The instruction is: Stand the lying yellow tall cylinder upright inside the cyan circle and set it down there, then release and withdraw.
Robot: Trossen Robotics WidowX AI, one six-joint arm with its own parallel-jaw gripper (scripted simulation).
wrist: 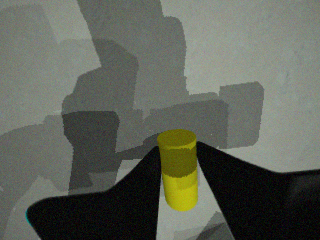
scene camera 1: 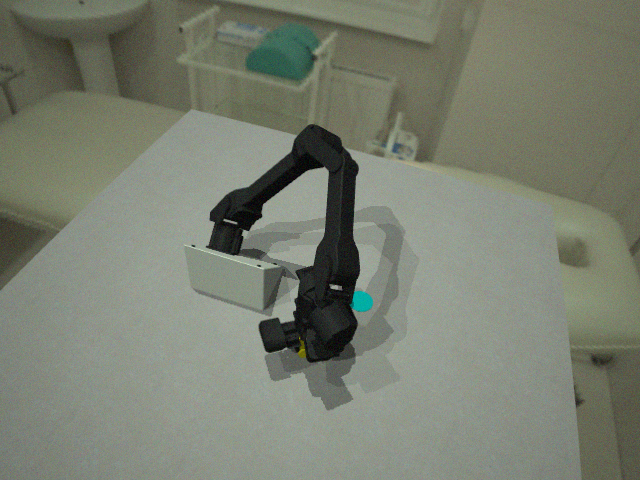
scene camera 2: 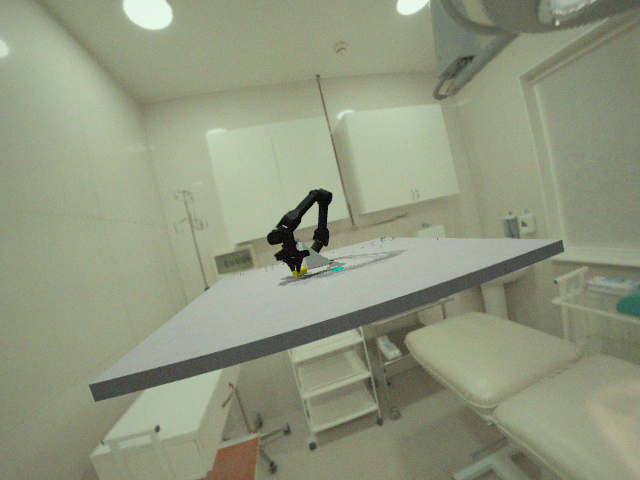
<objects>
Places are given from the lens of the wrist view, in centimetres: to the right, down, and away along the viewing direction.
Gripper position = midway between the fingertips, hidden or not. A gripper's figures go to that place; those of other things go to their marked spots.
my gripper (wrist: 177, 148): 2, 2, 11
yellow cylinder (wrist: 177, 147): 1, 2, 9
</objects>
